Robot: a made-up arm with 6 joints.
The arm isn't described. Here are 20 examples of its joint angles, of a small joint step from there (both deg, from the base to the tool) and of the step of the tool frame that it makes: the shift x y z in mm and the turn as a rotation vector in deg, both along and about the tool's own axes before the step.
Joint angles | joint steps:
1: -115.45 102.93 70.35 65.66 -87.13 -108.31 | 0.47 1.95 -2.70 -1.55 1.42 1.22
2: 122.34 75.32 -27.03 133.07 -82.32 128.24 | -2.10 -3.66 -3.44 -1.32 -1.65 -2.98
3: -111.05 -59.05 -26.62 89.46 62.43 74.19 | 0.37 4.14 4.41 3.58 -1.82 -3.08
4: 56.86 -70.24 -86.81 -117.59 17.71 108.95 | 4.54 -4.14 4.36 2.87 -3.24 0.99
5: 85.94 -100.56 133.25 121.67 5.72 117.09 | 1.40 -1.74 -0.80 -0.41 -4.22 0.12
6: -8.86 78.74 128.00 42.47 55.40 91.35 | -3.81 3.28 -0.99 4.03 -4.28 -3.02
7: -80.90 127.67 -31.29 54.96 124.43 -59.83 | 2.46 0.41 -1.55 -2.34 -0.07 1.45
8: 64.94 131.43 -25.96 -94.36 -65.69 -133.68 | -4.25 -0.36 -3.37 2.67 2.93 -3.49
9: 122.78 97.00 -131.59 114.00 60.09 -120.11 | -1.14 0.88 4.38 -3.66 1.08 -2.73
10: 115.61 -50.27 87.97 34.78 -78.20 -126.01 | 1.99 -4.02 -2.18 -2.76 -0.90 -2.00
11: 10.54 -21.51 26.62 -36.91 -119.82 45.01 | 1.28 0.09 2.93 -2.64 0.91 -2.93
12: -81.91 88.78 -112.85 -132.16 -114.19 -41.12 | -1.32 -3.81 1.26 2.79 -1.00 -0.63
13: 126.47 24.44 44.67 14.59 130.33 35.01 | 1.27 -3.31 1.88 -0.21 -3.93 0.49
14: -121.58 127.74 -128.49 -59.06 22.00 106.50 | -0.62 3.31 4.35 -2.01 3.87 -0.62
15: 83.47 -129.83 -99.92 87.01 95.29 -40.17 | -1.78 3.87 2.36 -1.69 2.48 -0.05
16: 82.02 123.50 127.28 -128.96 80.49 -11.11 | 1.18 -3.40 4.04 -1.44 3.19 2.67
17: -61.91 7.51 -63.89 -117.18 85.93 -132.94 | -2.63 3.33 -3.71 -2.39 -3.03 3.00
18: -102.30 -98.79 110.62 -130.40 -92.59 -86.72 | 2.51 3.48 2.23 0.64 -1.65 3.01
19: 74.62 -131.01 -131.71 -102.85 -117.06 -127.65 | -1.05 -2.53 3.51 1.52 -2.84 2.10
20: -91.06 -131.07 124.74 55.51 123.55 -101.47 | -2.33 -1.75 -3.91 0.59 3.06 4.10
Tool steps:
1: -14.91 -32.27 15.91 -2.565 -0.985 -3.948
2: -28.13 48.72 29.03 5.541 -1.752 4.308
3: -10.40 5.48 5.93 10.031 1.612 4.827
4: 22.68 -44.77 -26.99 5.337 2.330 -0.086
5: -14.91 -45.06 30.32 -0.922 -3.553 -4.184
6: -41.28 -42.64 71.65 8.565 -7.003 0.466
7: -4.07 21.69 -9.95 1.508 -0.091 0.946
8: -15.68 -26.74 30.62 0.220 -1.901 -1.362
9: 4.07 -4.52 30.79 1.842 -1.956 -0.158
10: -52.71 -49.30 49.16 3.412 -5.938 -3.742
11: -0.68 3.03 -9.86 3.787 1.031 -0.284
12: 7.93 15.14 40.81 1.449 -4.944 1.821
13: -14.85 35.76 22.78 -2.857 -4.478 4.190
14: -17.38 -19.30 17.13 2.741 0.603 0.194
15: 29.04 -38.29 37.97 0.624 -4.511 -4.780
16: -35.90 6.86 -6.33 -1.210 3.039 -0.316
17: -0.74 -6.68 -50.91 -2.682 7.088 -1.521
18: 9.59 30.34 -11.42 0.256 -1.148 3.292
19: 22.58 30.72 -37.92 -1.986 4.490 2.868
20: 25.40 47.18 25.43 -2.745 -3.880 5.726
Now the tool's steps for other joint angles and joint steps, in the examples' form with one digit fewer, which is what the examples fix.
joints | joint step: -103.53 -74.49 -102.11 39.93 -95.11 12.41 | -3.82 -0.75 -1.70 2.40 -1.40 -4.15
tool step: -6.8 -43.5 19.0 1.59 -1.15 -1.73
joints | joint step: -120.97 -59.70 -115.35 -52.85 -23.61 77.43 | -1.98 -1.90 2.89 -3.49 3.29 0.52
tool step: 10.1 0.8 -58.4 0.32 5.60 -0.12
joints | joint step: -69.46 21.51 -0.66 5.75 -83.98 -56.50 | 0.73 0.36 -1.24 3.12 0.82 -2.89
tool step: 1.4 7.1 18.9 2.72 -1.63 0.43
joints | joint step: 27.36 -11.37 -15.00 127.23 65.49 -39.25 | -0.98 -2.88 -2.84 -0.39 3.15 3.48
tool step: 12.4 -40.7 21.8 -6.92 -3.22 -2.52
